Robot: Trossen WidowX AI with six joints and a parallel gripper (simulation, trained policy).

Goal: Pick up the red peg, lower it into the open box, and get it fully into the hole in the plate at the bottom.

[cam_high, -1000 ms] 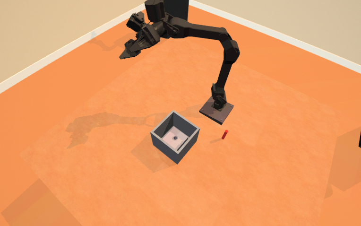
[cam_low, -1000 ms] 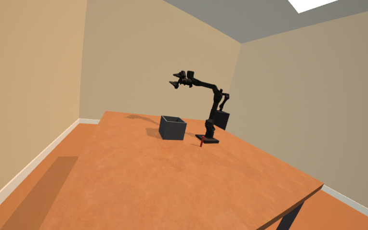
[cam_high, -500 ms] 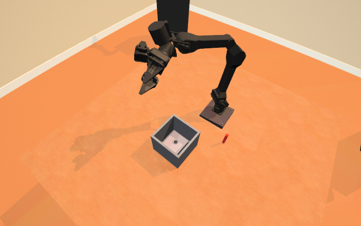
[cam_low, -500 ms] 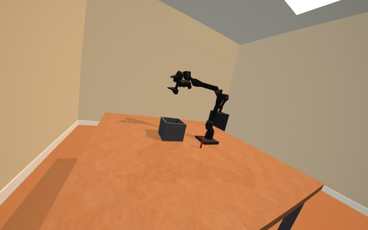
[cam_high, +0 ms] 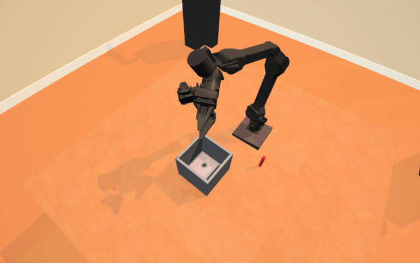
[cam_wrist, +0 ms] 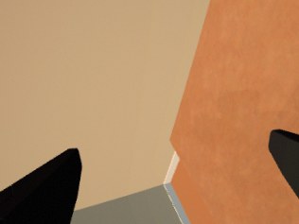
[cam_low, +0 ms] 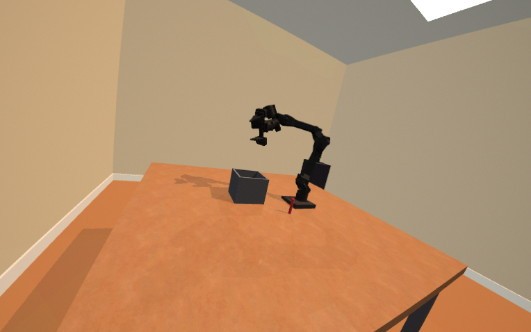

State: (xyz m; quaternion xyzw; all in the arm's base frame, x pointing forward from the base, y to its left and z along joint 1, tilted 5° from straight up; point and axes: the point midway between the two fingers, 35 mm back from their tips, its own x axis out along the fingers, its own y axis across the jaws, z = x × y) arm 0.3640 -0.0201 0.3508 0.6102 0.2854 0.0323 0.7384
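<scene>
Now: the red peg 320 mm below my gripper tip, 230 mm behind it and 160 mm to the left of it. From my gripper tip the other things lie so: pale plate (310 mm below, 50 mm behind, 20 mm to the right).
</scene>
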